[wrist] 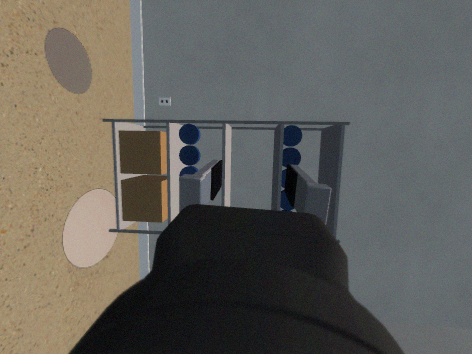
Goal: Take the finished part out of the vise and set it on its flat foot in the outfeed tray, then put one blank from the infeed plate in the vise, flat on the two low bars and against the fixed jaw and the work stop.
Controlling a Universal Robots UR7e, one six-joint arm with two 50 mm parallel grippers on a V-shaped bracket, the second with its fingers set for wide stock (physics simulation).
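My gripper (254, 182) is open in the wrist view, its two grey fingers with black pads standing wide apart and nothing between them. Its dark body fills the lower middle of the view. The fingers point toward the room's wall and a shelf rack, which appear sideways. The vise, the finished part, the blanks, the infeed plate and the outfeed tray do not show in this view. The second gripper of the bracket does not show either.
A shelf rack (332, 150) stands by the grey wall (400, 100), holding brown boxes (142, 152) and blue round items (189, 134) (292, 135). A socket (164, 101) is on the wall. The speckled floor (30, 150) at the left bears a grey disc (68, 60) and a pale disc (89, 229).
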